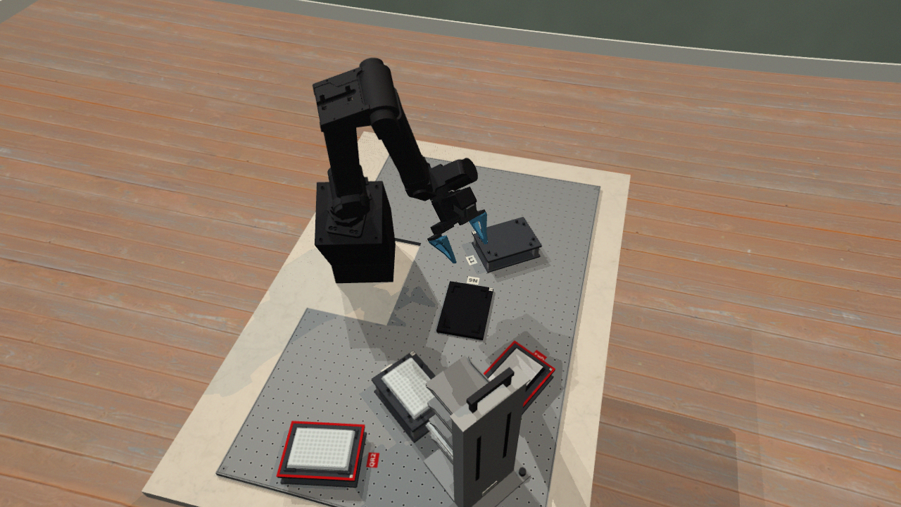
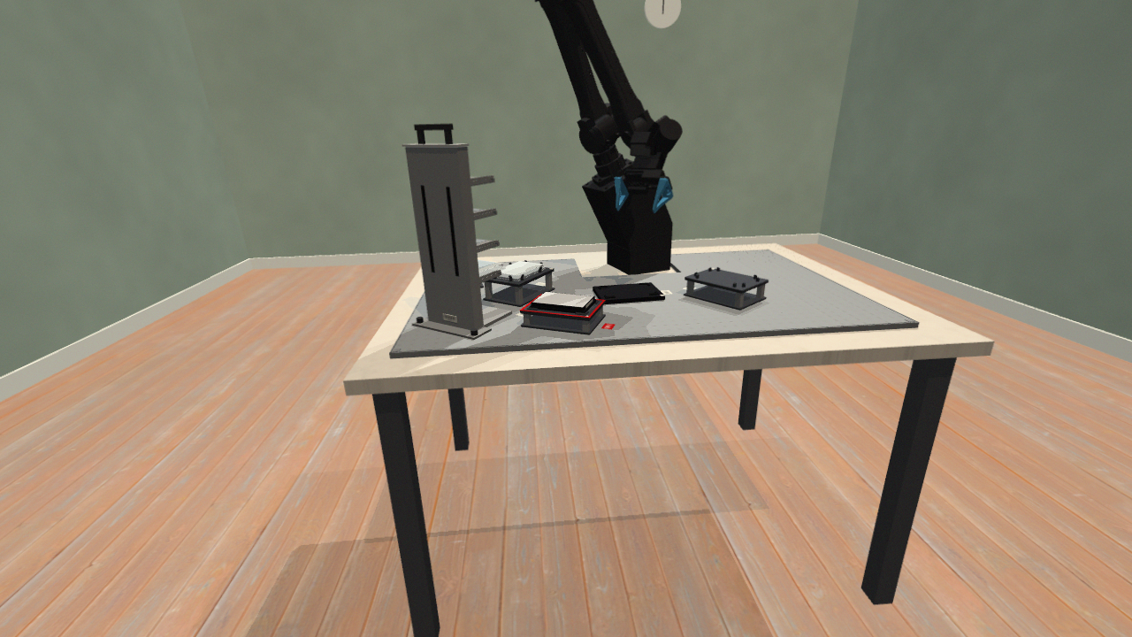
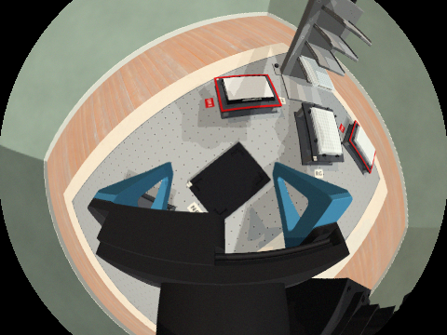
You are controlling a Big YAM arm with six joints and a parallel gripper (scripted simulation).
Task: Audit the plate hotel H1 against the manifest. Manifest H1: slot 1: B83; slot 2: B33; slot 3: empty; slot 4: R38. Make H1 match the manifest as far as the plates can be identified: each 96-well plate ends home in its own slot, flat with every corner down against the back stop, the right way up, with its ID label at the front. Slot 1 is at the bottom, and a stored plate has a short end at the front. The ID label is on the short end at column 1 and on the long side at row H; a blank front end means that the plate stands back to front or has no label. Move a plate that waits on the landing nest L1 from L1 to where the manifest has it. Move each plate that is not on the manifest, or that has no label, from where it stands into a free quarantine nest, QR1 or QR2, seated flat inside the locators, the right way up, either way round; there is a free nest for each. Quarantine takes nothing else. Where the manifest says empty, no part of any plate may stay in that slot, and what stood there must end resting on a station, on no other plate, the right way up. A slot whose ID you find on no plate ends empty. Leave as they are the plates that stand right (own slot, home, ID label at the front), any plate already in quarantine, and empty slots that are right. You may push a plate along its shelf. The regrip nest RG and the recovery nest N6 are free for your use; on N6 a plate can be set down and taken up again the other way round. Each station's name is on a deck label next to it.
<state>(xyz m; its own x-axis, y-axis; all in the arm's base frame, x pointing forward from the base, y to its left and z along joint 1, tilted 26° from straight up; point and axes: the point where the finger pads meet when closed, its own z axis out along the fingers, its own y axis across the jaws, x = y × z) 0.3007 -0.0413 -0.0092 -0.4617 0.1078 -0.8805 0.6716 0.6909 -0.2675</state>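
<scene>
The regrip nest RG lies 90 mm behind my hand, 290 mm to the right of it and 170 mm below it. Also, from my hand: red-edged quarantine nest QR1: 140 mm ahead, 210 mm to the right, 190 mm below; then landing nest L1: 80 mm ahead, 220 mm to the left, 180 mm below; then black recovery nest N6: 10 mm behind, 10 mm to the right, 220 mm below.
</scene>
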